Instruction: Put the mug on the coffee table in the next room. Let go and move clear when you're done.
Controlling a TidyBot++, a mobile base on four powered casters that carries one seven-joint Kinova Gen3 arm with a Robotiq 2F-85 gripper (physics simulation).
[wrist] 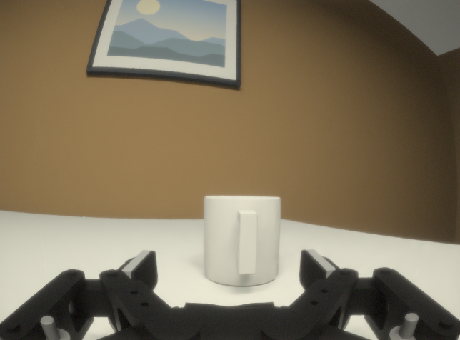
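Observation:
A white mug [220,240] stands upright on a white table top [60,250], near the middle of the wrist view, with its blocky handle facing the camera. My gripper [228,267] is open, its two black fingers wide apart at the lower left and lower right. The mug is beyond the fingertips, roughly centred between them and slightly to the right, with space on both sides. The fingers do not hold it. A coffee table does not show in this view.
A brown wall [325,150] rises behind the far edge of the table. A framed mountain picture [167,42] hangs on it at the upper left. A grey ceiling corner [425,22] shows at the upper right.

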